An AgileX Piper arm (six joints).
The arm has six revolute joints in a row. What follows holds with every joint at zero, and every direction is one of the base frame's.
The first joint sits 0.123 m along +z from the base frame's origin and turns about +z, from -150 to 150 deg.
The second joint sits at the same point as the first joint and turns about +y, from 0 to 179.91 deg.
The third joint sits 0.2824 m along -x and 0.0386 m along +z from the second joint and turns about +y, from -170 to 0 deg.
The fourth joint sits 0.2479 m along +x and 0.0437 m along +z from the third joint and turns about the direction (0.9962, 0, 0.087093), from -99.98 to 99.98 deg.
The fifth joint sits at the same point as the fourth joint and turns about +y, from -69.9 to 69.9 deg.
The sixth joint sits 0.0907 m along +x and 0.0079 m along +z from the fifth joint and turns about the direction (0.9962, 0, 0.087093), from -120 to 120 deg.
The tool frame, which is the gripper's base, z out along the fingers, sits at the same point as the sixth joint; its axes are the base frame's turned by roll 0, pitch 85.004 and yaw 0 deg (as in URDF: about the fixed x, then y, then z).
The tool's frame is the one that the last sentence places.
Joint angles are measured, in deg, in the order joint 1, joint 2, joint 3, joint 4, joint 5, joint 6. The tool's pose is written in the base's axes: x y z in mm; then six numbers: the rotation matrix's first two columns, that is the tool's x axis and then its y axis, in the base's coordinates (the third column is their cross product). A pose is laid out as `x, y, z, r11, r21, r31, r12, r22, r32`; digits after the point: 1 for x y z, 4 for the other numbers.
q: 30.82, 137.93, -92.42, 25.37, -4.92, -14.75
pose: 443.1, 260.4, 83.8, -0.5860, -0.1368, -0.7987, -0.3858, 0.9139, 0.1266
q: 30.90, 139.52, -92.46, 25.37, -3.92, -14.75
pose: 440.6, 260.6, 68.6, -0.6159, -0.1549, -0.7725, -0.3873, 0.9134, 0.1256
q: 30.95, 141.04, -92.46, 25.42, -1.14, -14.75
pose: 435.8, 260.4, 52.0, -0.6642, -0.1825, -0.7250, -0.3927, 0.9103, 0.1307
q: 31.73, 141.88, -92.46, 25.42, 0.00, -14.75
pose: 429.9, 265.8, 43.4, -0.6824, -0.2043, -0.7018, -0.4066, 0.9040, 0.1322
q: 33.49, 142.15, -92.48, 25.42, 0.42, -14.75
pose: 420.8, 278.8, 40.6, -0.6826, -0.2296, -0.6938, -0.4348, 0.8907, 0.1330
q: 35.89, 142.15, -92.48, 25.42, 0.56, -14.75
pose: 408.6, 296.1, 40.5, -0.6737, -0.2590, -0.6921, -0.4721, 0.8714, 0.1334
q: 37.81, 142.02, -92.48, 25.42, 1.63, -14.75
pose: 397.2, 309.7, 40.6, -0.6733, -0.2883, -0.6808, -0.5038, 0.8528, 0.1371
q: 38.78, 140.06, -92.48, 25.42, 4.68, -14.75
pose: 390.1, 317.6, 54.8, -0.6772, -0.3084, -0.6680, -0.5291, 0.8350, 0.1509
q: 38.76, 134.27, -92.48, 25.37, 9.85, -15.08
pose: 387.3, 319.6, 100.6, -0.6647, -0.3124, -0.6787, -0.5577, 0.8119, 0.1725
